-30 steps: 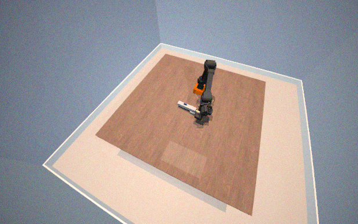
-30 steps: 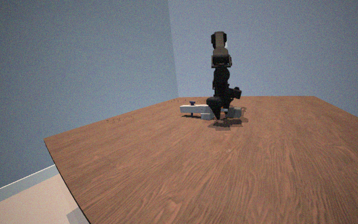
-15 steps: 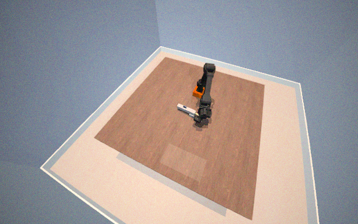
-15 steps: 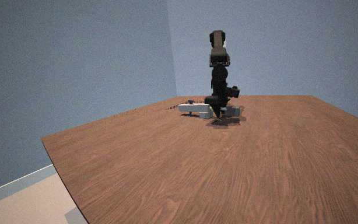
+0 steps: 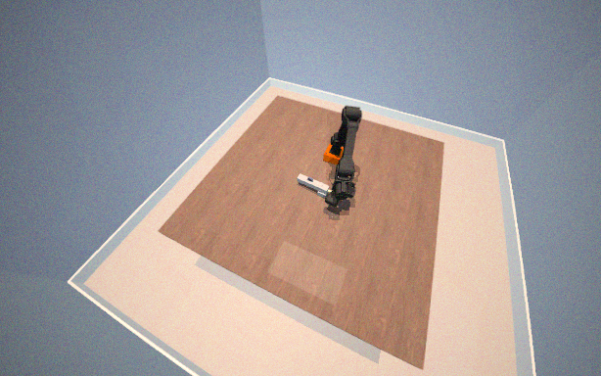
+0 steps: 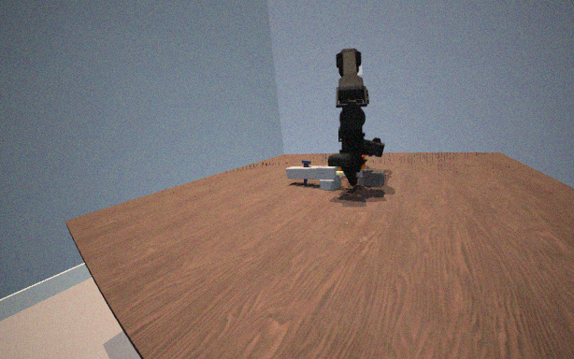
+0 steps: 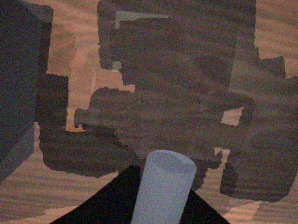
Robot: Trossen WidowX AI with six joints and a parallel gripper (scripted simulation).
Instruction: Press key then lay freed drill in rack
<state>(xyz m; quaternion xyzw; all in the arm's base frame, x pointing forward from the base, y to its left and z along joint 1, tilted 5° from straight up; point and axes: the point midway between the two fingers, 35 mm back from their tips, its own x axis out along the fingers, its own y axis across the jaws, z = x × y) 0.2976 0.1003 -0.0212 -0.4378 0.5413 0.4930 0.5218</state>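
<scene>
The yellowish drill lies 10 mm behind my gripper tip, 40 mm to the right of it and 30 mm above it. Also, from my gripper tip: grey rack (70 mm behind, 40 mm to the left); dark blue key (20 mm behind, 160 mm to the right, 40 mm above); housing (20 mm behind, 140 mm to the right, 20 mm above).
</scene>
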